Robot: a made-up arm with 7 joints.
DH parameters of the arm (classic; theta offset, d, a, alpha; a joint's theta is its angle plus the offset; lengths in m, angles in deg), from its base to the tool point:
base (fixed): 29.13 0 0.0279 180
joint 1: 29.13 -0.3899 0.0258 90
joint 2: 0 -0.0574 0.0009 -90
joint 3: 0 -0.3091 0.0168 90
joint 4: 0 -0.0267 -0.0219 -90
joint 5: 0 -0.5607 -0.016 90
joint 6: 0 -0.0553 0.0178 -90
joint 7: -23.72 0 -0.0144 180
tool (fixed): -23.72 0.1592 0 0
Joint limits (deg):
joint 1: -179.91..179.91
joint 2: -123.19..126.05
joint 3: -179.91..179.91
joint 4: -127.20..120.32
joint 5: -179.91..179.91
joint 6: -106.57..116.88
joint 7: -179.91..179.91
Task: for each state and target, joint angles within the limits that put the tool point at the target. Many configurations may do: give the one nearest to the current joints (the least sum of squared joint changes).
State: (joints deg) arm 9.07 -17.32 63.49 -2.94 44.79 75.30 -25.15
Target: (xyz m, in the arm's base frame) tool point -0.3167 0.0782 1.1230
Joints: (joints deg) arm 9.24 -11.78 66.75 -20.57 48.72 104.99 -27.20
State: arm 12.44 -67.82 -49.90 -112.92 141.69 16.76 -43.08
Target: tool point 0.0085 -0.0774 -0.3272
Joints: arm 8.65 -102.85 -4.89 -94.33 145.48 4.85 -42.56
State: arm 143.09 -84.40 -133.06 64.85 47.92 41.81 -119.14
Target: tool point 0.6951 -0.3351 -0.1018
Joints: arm 174.42 -105.48 -135.20 51.12 50.51 22.38 -117.92
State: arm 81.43 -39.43 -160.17 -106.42 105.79 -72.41 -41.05
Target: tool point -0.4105 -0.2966 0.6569
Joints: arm 89.49 -40.79 -151.86 -113.99 104.12 -76.91 -40.75
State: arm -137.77 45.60 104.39 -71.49 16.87 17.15 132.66
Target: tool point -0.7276 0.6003 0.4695
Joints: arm -119.29 72.09 123.16 -42.82 13.78 13.57 132.46
